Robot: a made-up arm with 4 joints.
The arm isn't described. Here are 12 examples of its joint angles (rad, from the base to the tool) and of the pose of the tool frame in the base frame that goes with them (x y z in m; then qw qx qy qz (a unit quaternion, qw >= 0)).
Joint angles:
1: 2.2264 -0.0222 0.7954 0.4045
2: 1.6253 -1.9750 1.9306 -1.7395
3: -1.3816 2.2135 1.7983 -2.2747
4: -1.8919 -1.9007 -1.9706 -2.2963
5: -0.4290 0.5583 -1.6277 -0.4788
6: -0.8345 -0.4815 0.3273 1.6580
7: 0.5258 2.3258 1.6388 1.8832
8: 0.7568 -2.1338 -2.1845 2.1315
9: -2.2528 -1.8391 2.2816 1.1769
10: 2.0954 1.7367 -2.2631 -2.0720
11: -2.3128 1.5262 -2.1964 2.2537
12: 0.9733 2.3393 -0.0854 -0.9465
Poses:
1: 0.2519 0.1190 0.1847 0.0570 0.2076 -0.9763 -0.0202
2: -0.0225 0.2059 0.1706 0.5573 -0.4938 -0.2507 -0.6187
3: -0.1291 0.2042 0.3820 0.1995 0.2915 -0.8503 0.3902
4: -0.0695 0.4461 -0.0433 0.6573 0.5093 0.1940 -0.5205
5: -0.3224 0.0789 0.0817 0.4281 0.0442 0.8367 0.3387
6: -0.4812 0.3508 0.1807 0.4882 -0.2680 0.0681 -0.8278
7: 0.0739 0.3513 -0.2179 0.7397 0.5686 0.1859 0.3082
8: -0.1591 0.3456 0.2623 0.1000 0.1449 0.9155 -0.3618
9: 0.0573 0.1923 0.3989 0.7874 -0.5027 -0.3459 0.0879
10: 0.1186 0.0170 -0.0652 0.7035 -0.2726 0.5664 0.3316
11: 0.2375 0.2000 0.0818 0.4270 -0.4886 0.2769 0.7087
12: 0.1676 0.2684 -0.0924 0.0483 0.4902 -0.0626 -0.8680
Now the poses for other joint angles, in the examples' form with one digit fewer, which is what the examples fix.
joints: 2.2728 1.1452 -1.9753 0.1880
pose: 0.056 -0.010 0.111 0.801 -0.447 -0.167 -0.361
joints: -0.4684 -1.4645 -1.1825 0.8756
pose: -0.260 0.563 0.217 0.191 -0.020 0.594 -0.781
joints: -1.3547 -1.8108 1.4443 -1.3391
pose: -0.017 0.200 0.142 0.567 -0.625 0.459 0.278
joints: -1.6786 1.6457 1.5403 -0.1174
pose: -0.057 0.344 0.099 0.679 0.734 0.004 0.012
